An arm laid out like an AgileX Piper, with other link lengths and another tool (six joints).
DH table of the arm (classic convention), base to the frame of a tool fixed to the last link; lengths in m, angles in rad. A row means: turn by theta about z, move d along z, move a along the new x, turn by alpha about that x. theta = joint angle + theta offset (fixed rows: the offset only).
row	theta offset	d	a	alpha
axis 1	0.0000	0.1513	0.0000	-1.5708
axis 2	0.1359	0.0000	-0.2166	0.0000
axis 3	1.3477	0.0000	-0.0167	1.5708
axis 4	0.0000	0.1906	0.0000	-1.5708
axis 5	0.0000	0.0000	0.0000	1.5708
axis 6	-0.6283	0.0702	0.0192	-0.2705
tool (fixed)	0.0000	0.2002	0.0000	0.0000
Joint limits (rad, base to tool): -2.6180..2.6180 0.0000..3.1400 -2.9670..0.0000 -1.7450..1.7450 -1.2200..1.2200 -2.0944..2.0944
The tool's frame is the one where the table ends.
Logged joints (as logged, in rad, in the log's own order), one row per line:
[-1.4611 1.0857 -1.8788 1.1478 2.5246 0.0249]
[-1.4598 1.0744 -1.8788 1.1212 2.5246 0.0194]
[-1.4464 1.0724 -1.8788 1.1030 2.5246 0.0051]
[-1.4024 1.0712 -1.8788 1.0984 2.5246 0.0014]
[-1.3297 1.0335 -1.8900 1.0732 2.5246 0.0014]
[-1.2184 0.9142 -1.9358 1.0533 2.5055 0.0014]
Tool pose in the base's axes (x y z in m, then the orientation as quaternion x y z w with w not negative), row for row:
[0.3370 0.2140 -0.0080 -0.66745 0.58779 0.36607 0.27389]
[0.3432 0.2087 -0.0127 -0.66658 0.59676 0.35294 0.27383]
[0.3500 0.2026 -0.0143 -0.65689 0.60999 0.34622 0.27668]
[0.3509 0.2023 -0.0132 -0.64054 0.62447 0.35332 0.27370]
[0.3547 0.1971 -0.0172 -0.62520 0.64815 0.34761 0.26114]
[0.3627 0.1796 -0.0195 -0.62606 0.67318 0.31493 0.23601]
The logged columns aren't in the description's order. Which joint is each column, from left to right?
Columns, left to right: axis 6, axis 4, axis 3, axis 5, axis 2, axis 1.
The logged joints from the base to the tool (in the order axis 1, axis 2, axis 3, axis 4, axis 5, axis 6), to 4 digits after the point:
[0.0249 2.5246 -1.8788 1.0857 1.1478 -1.4611]
[0.0194 2.5246 -1.8788 1.0744 1.1212 -1.4598]
[0.0051 2.5246 -1.8788 1.0724 1.1030 -1.4464]
[0.0014 2.5246 -1.8788 1.0712 1.0984 -1.4024]
[0.0014 2.5246 -1.8900 1.0335 1.0732 -1.3297]
[0.0014 2.5055 -1.9358 0.9142 1.0533 -1.2184]

